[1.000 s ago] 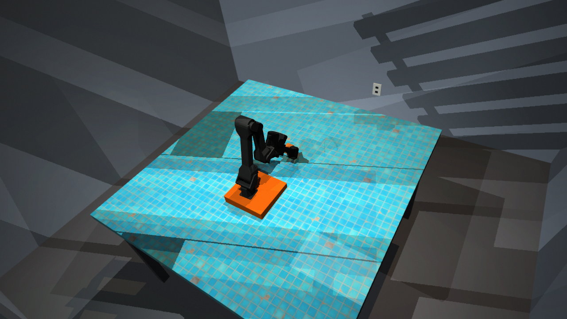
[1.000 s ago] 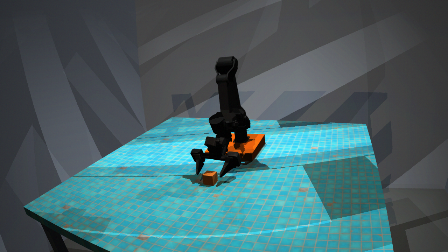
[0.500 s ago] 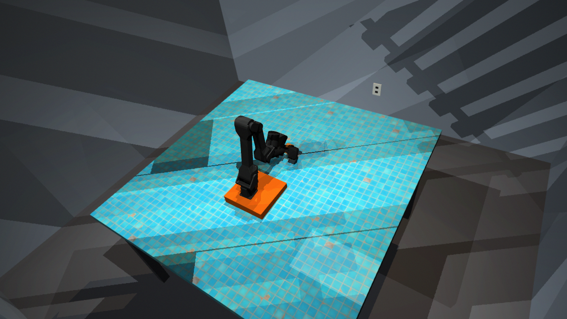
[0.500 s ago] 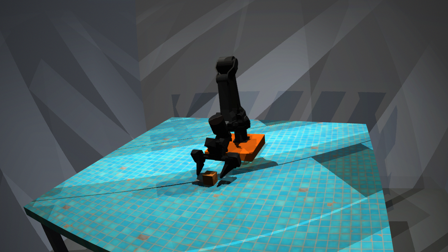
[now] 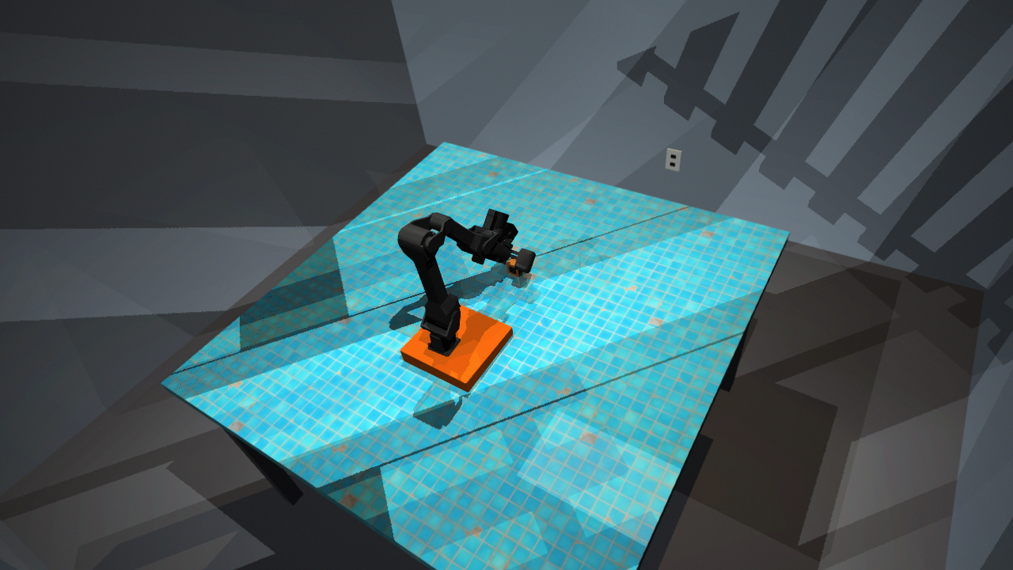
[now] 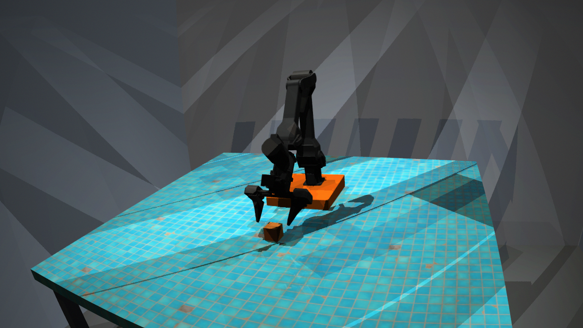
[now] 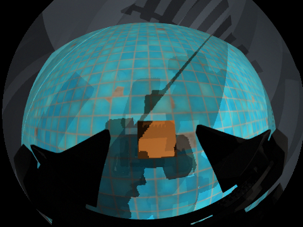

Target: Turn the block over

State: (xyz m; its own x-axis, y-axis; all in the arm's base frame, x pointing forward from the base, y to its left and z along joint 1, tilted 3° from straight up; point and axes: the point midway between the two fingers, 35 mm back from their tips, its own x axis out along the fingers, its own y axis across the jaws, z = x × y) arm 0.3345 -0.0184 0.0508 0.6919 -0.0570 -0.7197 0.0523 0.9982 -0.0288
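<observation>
My gripper tip is 30 mm above the orange block and 20 mm past it.
</observation>
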